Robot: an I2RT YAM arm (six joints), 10 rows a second.
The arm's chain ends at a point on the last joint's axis. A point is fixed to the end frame.
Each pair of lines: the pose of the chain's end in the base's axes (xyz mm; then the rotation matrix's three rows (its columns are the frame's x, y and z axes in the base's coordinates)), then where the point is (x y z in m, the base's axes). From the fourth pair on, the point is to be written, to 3 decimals.
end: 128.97 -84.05 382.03; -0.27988 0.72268 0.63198; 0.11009 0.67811 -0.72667; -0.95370 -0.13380 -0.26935
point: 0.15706 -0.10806 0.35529
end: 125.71 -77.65 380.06; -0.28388 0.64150 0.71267; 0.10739 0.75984 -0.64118; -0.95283 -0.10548 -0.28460
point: 0.15654 -0.09745 0.35290
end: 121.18 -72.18 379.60; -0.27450 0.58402 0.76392; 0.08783 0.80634 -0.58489; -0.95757 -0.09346 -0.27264
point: 0.15389 -0.08953 0.35297
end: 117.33 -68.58 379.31; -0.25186 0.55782 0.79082; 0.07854 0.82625 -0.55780; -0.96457 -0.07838 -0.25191
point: 0.151 -0.085 0.354
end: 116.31 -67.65 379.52; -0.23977 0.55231 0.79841; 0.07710 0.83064 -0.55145; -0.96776 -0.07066 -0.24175
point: 0.151 -0.084 0.354
